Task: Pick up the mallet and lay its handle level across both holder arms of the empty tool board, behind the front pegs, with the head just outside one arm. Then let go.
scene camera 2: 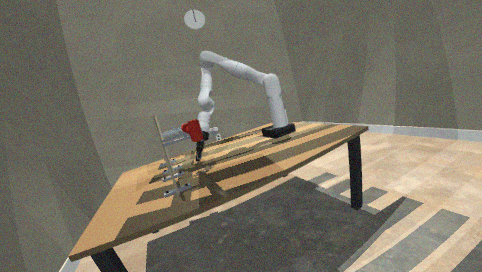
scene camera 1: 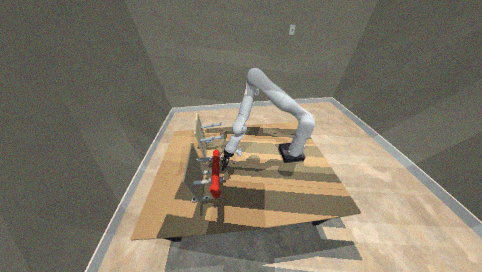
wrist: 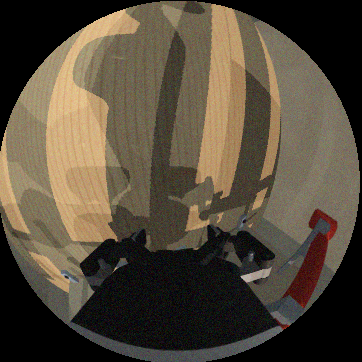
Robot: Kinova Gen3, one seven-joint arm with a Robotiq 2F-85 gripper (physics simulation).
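Where they show: gripper, fingertip midpoint: (scene camera 2: 198,160) (scene camera 1: 222,166) (wrist: 175,233); arm's base, link origin: (scene camera 2: 280,126) (scene camera 1: 294,151).
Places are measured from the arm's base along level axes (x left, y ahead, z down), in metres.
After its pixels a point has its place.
The red mallet (scene camera 1: 215,172) @(x 0.189, y 0.577, z -0.181 m) (scene camera 2: 192,130) @(x 0.299, y 0.594, z -0.167 m) (wrist: 312,262) @(x 0.147, y 0.561, z -0.152 m) lies across the two grey holder arms of the nearer tool board (scene camera 1: 193,172) @(x 0.157, y 0.703, z -0.157 m), its head toward scene camera 1. The empty tool board (scene camera 1: 199,131) @(x -0.160, y 0.693, z -0.181 m) stands behind it, with two bare grey holder arms reaching out over the table. My gripper (scene camera 1: 224,166) @(x 0.032, y 0.560, z 0.014 m) (scene camera 2: 199,159) @(x 0.032, y 0.560, z 0.014 m) (wrist: 175,233) @(x 0.032, y 0.560, z 0.014 m) is open and empty, pointing down. It is in front of the boards, beside the far end of the mallet's handle and apart from it, with its fingertips lower than the mallet. The boards overlap in scene camera 2.
Grey feet with dark bolts (scene camera 1: 202,199) @(x 0.235, y 0.697, z 0.039 m) (scene camera 2: 178,190) @(x 0.259, y 0.706, z 0.034 m) hold the boards to the wooden table (scene camera 1: 290,200) @(x 0.322, y 0.157, z 0.049 m) (scene camera 2: 110,215) @(x 0.211, y 0.986, z 0.049 m). The arm's black base (scene camera 1: 291,152) @(x 0.022, y 0.039, z -0.029 m) (scene camera 2: 278,130) @(x 0.055, y 0.063, z 0.008 m) stands toward the table's other side. The holder arms jut out close to my gripper.
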